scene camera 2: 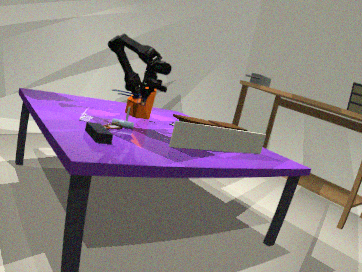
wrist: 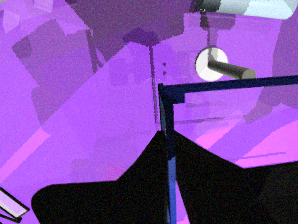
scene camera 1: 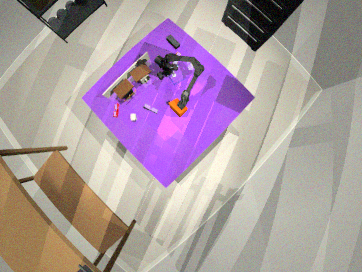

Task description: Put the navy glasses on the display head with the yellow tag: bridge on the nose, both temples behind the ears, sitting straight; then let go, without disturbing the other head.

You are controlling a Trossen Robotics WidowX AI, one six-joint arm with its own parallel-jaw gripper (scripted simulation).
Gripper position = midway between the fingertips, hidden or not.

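My gripper (wrist: 165, 136) is visible, as is a grey peg (wrist: 211, 64).
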